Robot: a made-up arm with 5 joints.
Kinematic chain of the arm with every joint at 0, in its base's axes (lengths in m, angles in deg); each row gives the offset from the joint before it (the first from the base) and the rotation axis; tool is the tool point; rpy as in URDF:
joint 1: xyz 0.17 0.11 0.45 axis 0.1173 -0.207 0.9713
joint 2: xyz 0.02 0.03 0 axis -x
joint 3: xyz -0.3 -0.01 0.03 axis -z
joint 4: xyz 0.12 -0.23 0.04 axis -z
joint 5: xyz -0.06 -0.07 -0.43 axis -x
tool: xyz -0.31 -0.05 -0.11 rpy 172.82 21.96 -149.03
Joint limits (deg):
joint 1: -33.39..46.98
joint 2: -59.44..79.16
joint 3: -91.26..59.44
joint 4: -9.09..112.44
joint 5: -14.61..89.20
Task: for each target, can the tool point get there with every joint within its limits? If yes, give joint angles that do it. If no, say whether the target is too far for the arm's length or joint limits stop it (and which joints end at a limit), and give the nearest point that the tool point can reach.
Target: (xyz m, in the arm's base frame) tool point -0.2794 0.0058 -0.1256
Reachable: yes | joints 0.47 -37.74 -11.89 2.95 58.78
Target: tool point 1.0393 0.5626 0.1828
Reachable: no: joint limits stop it (at a limit: joint 1, joint 3, joint 4) | nearest point 0.5205 0.1327 0.1486 | short by 0.675 m
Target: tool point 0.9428 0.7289 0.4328
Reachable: no: joint limits stop it (at a limit: joint 1, joint 2, joint 4, joint 5) | nearest point 0.3351 0.6026 0.2947 | short by 0.636 m
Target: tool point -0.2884 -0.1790 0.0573
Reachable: yes | joints 25.98 11.70 15.58 44.63 71.17
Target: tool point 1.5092 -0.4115 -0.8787
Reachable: no: too far | nearest point 0.4666 -0.1818 -0.0236 | short by 1.368 m
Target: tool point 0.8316 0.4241 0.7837
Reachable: no: joint limits stop it (at a limit: joint 1, joint 2, joint 3, joint 4) | nearest point 0.5349 -0.0097 0.6251 | short by 0.549 m
